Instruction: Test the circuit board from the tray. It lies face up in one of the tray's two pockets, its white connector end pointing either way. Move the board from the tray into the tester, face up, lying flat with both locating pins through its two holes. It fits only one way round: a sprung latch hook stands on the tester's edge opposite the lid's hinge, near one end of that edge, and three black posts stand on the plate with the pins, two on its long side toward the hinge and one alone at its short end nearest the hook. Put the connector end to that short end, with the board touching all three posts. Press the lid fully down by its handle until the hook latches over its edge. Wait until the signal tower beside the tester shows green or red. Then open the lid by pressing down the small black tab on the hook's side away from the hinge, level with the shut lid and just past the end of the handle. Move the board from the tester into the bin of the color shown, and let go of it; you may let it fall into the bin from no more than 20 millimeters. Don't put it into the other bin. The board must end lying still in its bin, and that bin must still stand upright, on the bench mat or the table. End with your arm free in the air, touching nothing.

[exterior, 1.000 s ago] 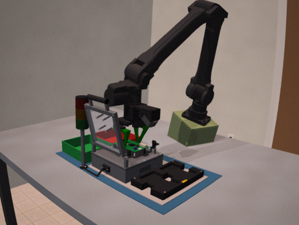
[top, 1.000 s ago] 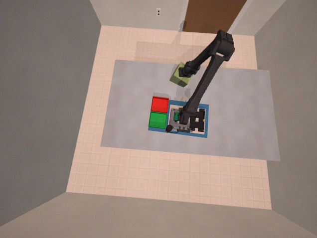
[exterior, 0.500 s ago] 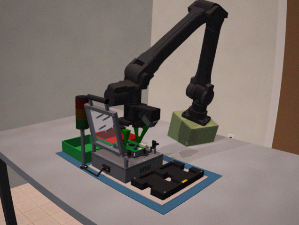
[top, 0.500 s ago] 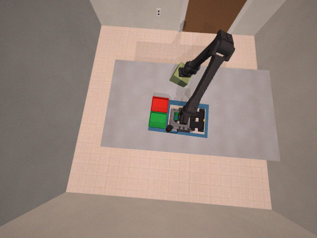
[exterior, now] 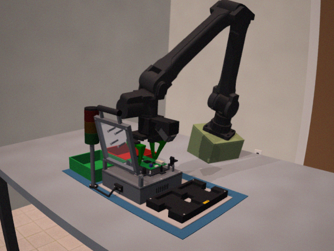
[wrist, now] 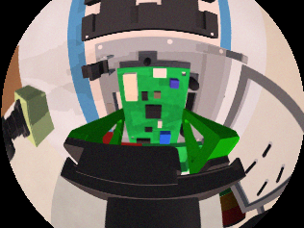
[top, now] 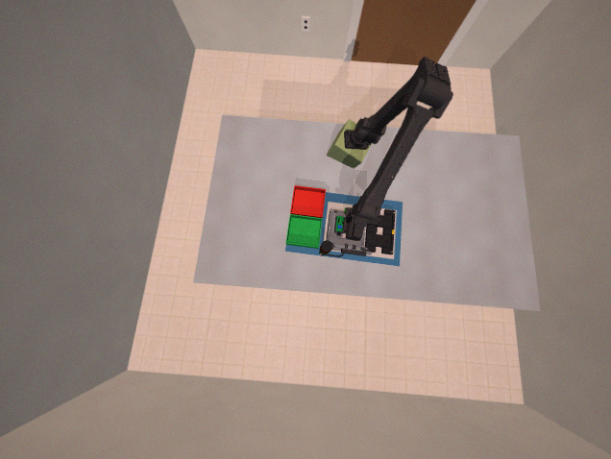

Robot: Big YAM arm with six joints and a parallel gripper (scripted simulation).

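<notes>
My hand is 2 cm above the tester plate and 1 cm short of it. Also, from my hand: clear lid (12 cm ahead, 9 cm above, 2 cm to the right); then latch hook (7 cm to the left, 5 cm behind); then green bin (21 cm to the right, 8 cm below, 1 cm ahead).
</notes>
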